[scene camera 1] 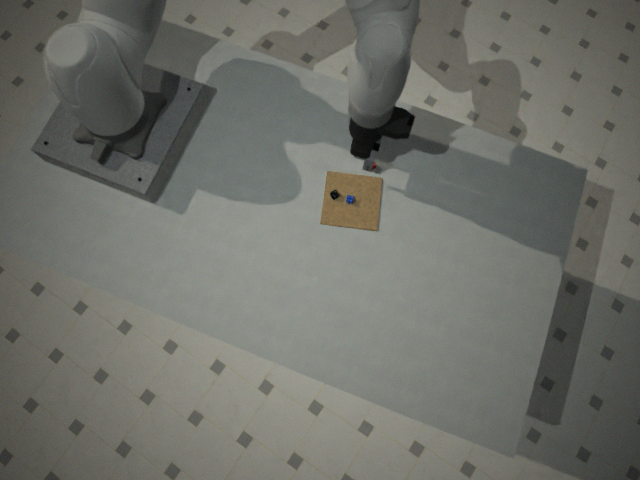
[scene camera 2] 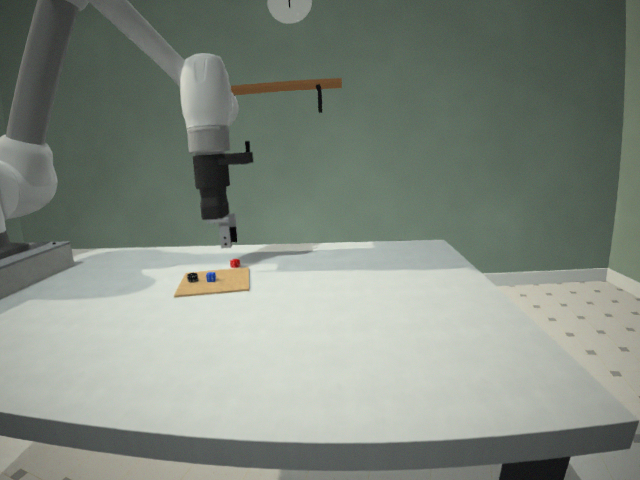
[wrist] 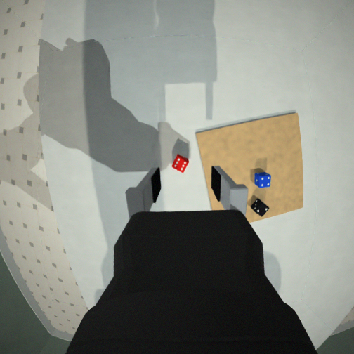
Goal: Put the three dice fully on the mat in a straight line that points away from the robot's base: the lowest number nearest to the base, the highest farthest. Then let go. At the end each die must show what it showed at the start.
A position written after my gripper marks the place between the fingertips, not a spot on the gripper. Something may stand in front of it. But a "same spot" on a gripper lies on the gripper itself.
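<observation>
Scene camera 1 shows my gripper, and a tan square mat is visible in scene camera 1 [363,213]. Scene camera 2 shows the gripper and the mat as well. For my gripper, [scene camera 2: 227,225] and [scene camera 1: 372,163] are one and the same spot. My gripper is also visible in the wrist view [185,177], together with the mat. On the tan square mat, [wrist: 273,145] and [scene camera 2: 229,283] are the same spot.
</observation>
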